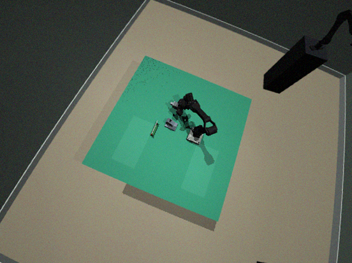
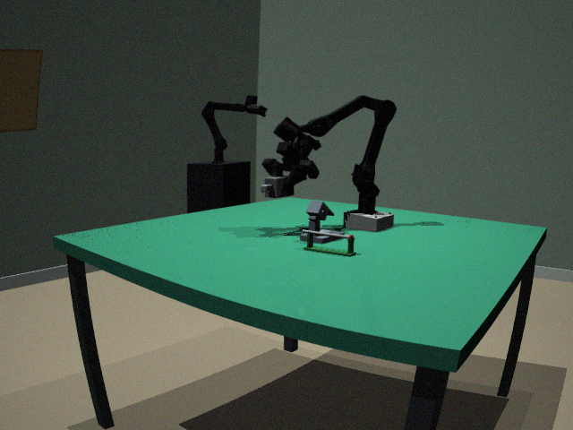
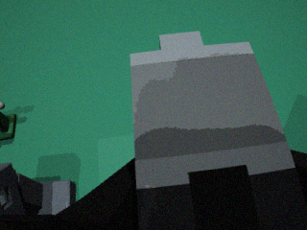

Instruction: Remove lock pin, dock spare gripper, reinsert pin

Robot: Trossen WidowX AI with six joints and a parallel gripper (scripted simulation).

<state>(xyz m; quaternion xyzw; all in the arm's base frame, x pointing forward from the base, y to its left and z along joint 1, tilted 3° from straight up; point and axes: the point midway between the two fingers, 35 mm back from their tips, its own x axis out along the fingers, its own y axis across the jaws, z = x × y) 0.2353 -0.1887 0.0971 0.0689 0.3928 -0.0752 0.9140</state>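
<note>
Now: the mount 10 mm ahead of my gripper tip, 150 mm to the left of it and 80 mm below it. Round my gripper tip: spare gripper 10 mm above; green cradle 150 mm ahead, 240 mm to the left, 110 mm below.
</note>
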